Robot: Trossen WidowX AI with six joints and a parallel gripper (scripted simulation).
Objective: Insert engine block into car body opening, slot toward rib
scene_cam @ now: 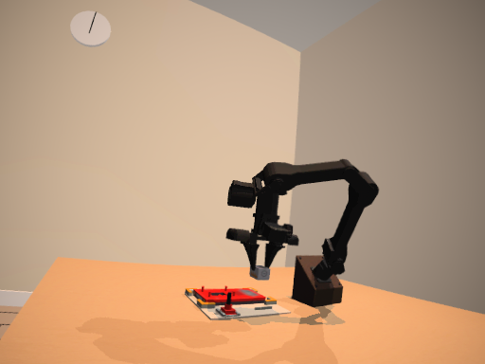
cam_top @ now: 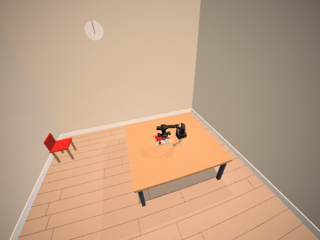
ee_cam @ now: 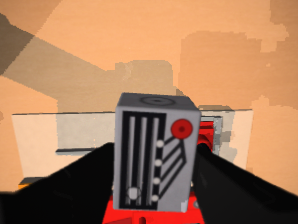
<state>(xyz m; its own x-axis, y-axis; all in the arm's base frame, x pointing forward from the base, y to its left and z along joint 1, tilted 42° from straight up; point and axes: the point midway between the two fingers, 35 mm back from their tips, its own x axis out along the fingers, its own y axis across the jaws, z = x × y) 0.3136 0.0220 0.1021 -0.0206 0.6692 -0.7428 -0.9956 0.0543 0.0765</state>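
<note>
The pale base plate is 15 cm to the right of my gripper tip, 12 cm below it and 1 cm behind it. Also, from my gripper tip: grey engine block (1 cm below).
</note>
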